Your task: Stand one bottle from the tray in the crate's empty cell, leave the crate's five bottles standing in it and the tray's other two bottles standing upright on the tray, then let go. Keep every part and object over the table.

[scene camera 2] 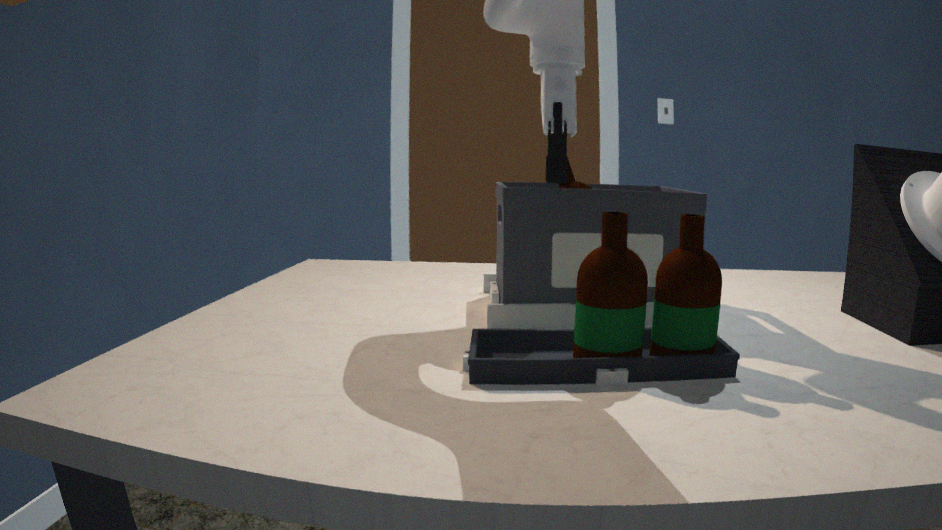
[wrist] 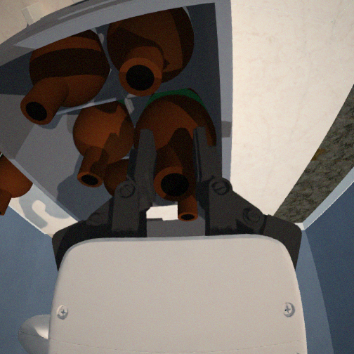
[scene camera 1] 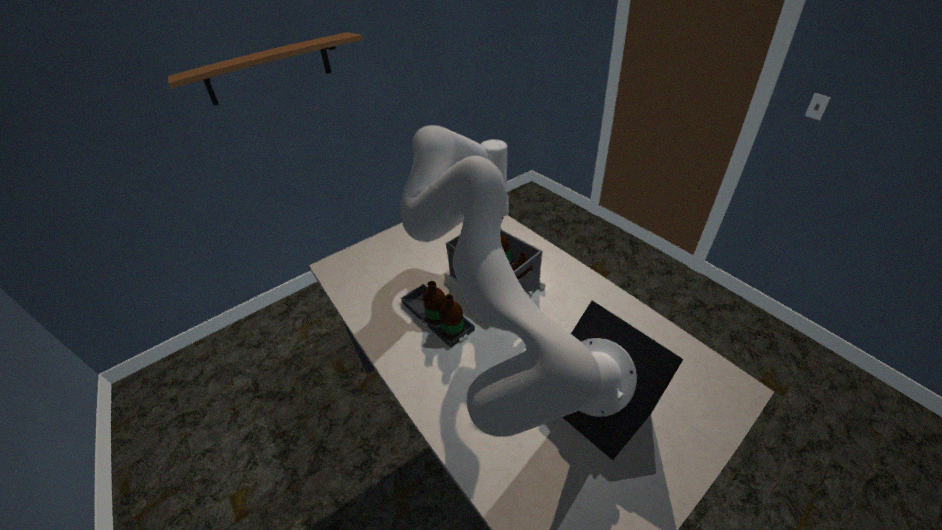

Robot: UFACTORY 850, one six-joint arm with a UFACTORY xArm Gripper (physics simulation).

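My gripper is shut on the neck of a brown bottle with a green label. This bottle is inside the grey crate, beside its side wall. In scene camera 2 its shoulder shows just above the rim; its base is hidden, so I cannot tell whether it touches the crate floor. Other brown bottles stand in the crate around it. Two bottles stand upright on the dark tray.
The tray lies in front of the crate in scene camera 2. The arm's base is mounted on a black plate on the table. In scene camera 1 the arm hides part of the crate. A wall shelf hangs beyond the table.
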